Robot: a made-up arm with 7 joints.
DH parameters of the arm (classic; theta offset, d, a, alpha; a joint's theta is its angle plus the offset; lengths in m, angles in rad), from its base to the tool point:
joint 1: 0 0.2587 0 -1.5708
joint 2: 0 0 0 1.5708
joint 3: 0 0.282 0.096 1.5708
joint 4: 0 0 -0.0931 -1.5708
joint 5: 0 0.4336 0 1.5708
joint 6: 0 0 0.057 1.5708
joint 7: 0 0 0 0
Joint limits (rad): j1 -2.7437..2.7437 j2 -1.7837..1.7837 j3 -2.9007..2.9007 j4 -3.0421..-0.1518 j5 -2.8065..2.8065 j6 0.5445..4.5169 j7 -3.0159..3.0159
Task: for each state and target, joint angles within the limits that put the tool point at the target. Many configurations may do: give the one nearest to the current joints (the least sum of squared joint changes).
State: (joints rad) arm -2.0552 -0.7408 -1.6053 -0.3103 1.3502 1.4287 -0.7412
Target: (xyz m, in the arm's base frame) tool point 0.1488 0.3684 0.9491
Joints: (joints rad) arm -2.5299 -0.4694 -1.5044 -0.4314 1.3564 1.5601 -0.7412
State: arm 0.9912 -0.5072 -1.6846 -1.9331 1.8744 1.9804 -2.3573
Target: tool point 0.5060 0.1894 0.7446
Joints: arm 1.5529 -0.0867 -1.0981 -1.3687 1.8526 1.8544 -2.3573
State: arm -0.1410 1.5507 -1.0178 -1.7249 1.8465 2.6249 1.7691
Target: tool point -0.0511 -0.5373 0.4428
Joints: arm -0.3190 1.3248 -1.7571 -2.0028 1.8637 2.6973 1.7691
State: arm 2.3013 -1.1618 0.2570 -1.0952 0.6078 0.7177 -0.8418
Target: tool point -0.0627 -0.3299 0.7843
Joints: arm 2.3591 -1.4108 0.4703 -1.7097 0.5722 0.5445 -0.8418
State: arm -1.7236 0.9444 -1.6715 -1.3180 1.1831 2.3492 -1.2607
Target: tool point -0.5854 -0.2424 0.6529
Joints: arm -1.8400 0.9277 -1.6642 -1.2179 1.1646 2.3026 -1.2607
